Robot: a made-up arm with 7 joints.
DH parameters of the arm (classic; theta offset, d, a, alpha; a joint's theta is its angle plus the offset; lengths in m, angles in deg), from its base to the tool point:
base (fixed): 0 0.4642 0.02 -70
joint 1: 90 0.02 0.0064 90
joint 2: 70 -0.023 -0.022 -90
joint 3: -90 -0.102 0.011 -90
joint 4: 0 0.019 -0.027 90
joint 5: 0 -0.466 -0.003 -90
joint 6: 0 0.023 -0.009 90
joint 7: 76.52 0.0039 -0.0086 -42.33
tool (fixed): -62.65 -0.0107 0 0
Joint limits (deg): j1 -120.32..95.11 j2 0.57..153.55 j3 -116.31..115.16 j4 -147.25..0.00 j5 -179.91..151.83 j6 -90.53..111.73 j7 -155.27..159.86
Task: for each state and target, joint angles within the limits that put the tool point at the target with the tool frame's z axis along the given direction. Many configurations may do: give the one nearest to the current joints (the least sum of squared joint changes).
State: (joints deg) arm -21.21 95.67 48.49 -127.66 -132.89 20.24 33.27
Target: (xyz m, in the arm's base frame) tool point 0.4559 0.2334 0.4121 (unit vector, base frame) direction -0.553 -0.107 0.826
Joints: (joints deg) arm 4.99 77.60 4.66 -79.51 -122.00 -12.04 39.19
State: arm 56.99 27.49 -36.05 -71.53 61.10 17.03 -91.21
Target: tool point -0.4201 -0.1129 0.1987 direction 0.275 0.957 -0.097
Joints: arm 91.87 42.56 -55.35 -69.89 61.00 34.76 -98.77
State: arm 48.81 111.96 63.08 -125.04 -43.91 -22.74 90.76
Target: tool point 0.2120 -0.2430 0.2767 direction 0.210 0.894 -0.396
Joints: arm 77.35 122.36 50.07 -145.22 -3.24 -47.02 86.24
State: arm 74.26 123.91 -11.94 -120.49 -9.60 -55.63 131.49
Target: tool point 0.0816 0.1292 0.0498 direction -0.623 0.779 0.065
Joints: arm 76.32 111.97 -7.80 -111.03 -0.52 -81.84 105.48
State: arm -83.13 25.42 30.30 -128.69 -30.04 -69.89 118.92
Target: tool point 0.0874 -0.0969 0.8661 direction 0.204 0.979 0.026
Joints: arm -57.60 65.36 17.79 -114.96 -71.12 -78.98 126.22
